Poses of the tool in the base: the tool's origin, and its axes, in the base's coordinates. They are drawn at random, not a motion.
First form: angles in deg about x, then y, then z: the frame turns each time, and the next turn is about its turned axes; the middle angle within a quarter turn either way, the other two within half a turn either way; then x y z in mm.
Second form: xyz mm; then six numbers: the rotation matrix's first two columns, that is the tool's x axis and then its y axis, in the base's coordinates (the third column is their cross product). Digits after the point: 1 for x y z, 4 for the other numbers.
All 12 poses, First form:
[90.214, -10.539, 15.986, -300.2, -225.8, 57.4]
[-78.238, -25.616, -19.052, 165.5, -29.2, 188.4]
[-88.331, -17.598, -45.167, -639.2, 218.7, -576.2]
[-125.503, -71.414, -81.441, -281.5, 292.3, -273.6]
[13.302, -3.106, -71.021, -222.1, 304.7, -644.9]
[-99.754, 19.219, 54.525, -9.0, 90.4, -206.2]
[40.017, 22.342, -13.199, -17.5, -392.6, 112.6]
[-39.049, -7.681, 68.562, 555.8, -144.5, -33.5]
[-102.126, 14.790, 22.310, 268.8, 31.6, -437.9]
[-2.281, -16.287, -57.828, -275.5, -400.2, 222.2]
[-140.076, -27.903, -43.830, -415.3, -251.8, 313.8]
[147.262, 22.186, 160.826, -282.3, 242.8, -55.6]
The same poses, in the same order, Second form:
[-300.2, -225.8, 57.4, 0.9451, -0.1769, 0.2747, -0.2708, 0.0468, 0.9615]
[165.5, -29.2, 188.4, 0.8523, 0.3335, 0.4029, 0.2943, 0.3308, -0.8966]
[-639.2, 218.7, -576.2, 0.6720, 0.1924, 0.7151, 0.6760, 0.2349, -0.6985]
[-281.5, 292.3, -273.6, 0.0474, 0.6891, 0.7231, 0.3152, 0.6766, -0.6655]
[-222.1, 304.7, -644.9, 0.3247, -0.9243, -0.2004, 0.9442, 0.3047, 0.1247]
[-9.0, 90.4, -206.2, 0.5480, -0.3262, -0.7702, -0.7690, 0.1659, -0.6174]
[-17.5, -392.6, 112.6, 0.9005, 0.0631, -0.4303, 0.2112, 0.8014, 0.5596]
[555.8, -144.5, -33.5, 0.3622, 0.7537, -0.5485, -0.9225, 0.2055, -0.3269]
[268.8, 31.6, -437.9, 0.8945, -0.3106, -0.3215, -0.3670, -0.0996, -0.9249]
[-275.5, -400.2, 222.2, 0.5111, -0.8398, 0.1829, 0.8125, 0.5415, 0.2160]
[-415.3, -251.8, 313.8, 0.6375, 0.7478, 0.1855, 0.6120, -0.3453, -0.7115]
[-282.3, 242.8, -55.6, -0.8746, -0.4692, -0.1224, -0.3041, 0.7274, -0.6151]

